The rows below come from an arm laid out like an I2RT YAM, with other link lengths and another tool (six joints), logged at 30 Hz.
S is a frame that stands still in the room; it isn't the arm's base.
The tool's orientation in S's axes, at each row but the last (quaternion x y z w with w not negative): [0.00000 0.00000 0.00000 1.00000]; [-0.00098 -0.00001 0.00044 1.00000]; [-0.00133 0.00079 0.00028 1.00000]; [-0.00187 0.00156 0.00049 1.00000]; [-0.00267 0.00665 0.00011 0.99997]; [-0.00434 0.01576 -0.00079 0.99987]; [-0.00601 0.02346 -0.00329 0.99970]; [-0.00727 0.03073 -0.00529 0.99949]
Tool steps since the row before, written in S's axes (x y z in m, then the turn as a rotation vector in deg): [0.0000 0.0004 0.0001 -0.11 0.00 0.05]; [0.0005 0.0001 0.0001 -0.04 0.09 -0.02]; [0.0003 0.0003 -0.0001 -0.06 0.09 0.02]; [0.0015 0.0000 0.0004 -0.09 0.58 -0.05]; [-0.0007 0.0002 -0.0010 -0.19 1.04 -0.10]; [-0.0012 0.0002 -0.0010 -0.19 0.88 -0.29]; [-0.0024 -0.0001 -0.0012 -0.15 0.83 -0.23]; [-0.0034 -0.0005 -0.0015 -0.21 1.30 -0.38]
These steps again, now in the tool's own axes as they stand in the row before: [0.0000 0.0004 0.0001 -0.11 0.00 0.05]; [0.0005 0.0001 0.0001 -0.04 0.09 -0.02]; [0.0003 0.0003 -0.0001 -0.06 0.09 0.02]; [0.0015 0.0000 0.0004 -0.09 0.58 -0.05]; [-0.0007 0.0002 -0.0010 -0.19 1.04 -0.10]; [-0.0012 0.0002 -0.0010 -0.18 0.88 -0.29]; [-0.0023 -0.0001 -0.0013 -0.14 0.83 -0.23]; [-0.0033 -0.0005 -0.0017 -0.20 1.30 -0.37]
